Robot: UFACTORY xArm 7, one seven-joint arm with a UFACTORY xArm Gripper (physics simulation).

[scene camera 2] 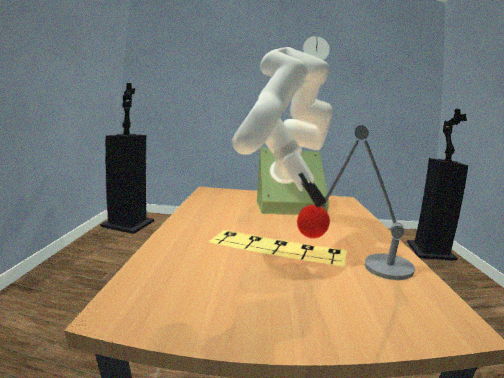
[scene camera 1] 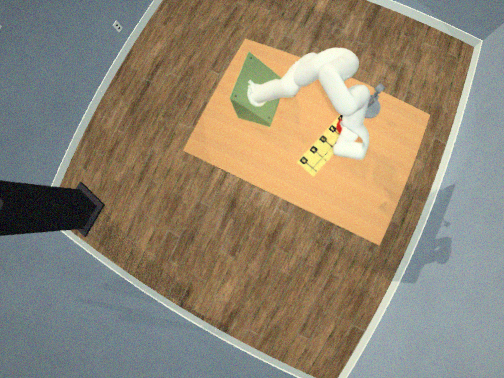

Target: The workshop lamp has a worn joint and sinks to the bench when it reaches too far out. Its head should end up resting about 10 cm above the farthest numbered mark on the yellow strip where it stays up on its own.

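Pixels of known places: gripper, fingertip midpoint: [scene camera 2: 321, 204]; arm's base at its link origin: [scene camera 2: 283, 172] [scene camera 1: 256, 95].
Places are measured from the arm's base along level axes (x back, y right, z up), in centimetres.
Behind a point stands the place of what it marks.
The lamp's red ball head [scene camera 1: 339, 126] @[y -11.5, x -47.7, z -3.4 cm] [scene camera 2: 313, 221] @[y -14.6, x -55.3, z -4.3 cm] hangs above the yellow strip [scene camera 1: 317, 157] @[y 6.5, x -47.4, z -16.4 cm] [scene camera 2: 292, 249] @[y -9.3, x -48.5, z -16.3 cm], toward the strip's end nearest the lamp base [scene camera 1: 372, 108] @[y -39.9, x -59.0, z -15.1 cm] [scene camera 2: 389, 267] @[y -39.1, x -58.6, z -15.1 cm]. A gap shows between head and strip; its exact height and the mark below it are hard to tell. The grey lamp arm rises from the base to a dark elbow joint [scene camera 1: 380, 87] @[y -25.1, x -52.8, z 23.8 cm] [scene camera 2: 361, 132] @[y -25.6, x -54.4, z 21.9 cm] and slopes down to the head. My gripper [scene camera 2: 320, 204] @[y -16.5, x -51.2, z 0.0 cm] is shut on the lamp head at its upper side. In scene camera 1 the arm hides its fingertips. The strip's numbers are too blurred to read.
The green wedge mount [scene camera 1: 260, 112] @[y 6.0, x -6.4, z -4.3 cm] [scene camera 2: 292, 206] @[y -6.0, x -9.5, z -12.7 cm] carries my arm at the table's far end in scene camera 2. The lamp's slanted rods stand beside my fingers. The wooden table [scene camera 1: 240, 150] @[y 29.1, x -6.5, z -16.5 cm] [scene camera 2: 175, 300] @[y 13.1, x -87.3, z -16.4 cm] has open edges. Black pedestals [scene camera 2: 125, 180] [scene camera 2: 440, 200] stand beyond it.
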